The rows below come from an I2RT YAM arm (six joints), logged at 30 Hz.
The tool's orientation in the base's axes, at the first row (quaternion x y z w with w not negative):
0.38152 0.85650 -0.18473 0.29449
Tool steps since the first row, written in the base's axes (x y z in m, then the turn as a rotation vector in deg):
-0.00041 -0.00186 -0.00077 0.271 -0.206 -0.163
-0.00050 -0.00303 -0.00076 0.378 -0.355 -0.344
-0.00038 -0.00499 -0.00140 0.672 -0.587 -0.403
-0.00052 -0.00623 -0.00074 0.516 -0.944 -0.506
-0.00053 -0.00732 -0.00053 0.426 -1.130 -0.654
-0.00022 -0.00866 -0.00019 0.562 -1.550 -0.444
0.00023 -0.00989 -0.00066 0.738 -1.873 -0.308
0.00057 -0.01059 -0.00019 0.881 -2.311 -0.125
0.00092 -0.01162 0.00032 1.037 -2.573 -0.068
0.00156 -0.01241 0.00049 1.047 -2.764 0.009
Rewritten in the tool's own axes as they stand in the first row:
-0.00030 -0.00143 0.00144 -0.152 0.090 0.334
-0.00089 -0.00225 0.00203 -0.174 0.092 0.590
-0.00161 -0.00336 0.00362 -0.419 0.173 0.868
-0.00264 -0.00432 0.00374 -0.464 -0.165 1.082
-0.00336 -0.00504 0.00417 -0.422 -0.339 1.262
-0.00448 -0.00570 0.00475 -0.859 -0.524 1.380
-0.00508 -0.00610 0.00594 -1.217 -0.609 1.515
-0.00595 -0.00633 0.00608 -1.650 -0.797 1.666
-0.00703 -0.00677 0.00638 -1.913 -0.852 1.821
-0.00791 -0.00681 0.00691 -2.072 -0.973 1.870

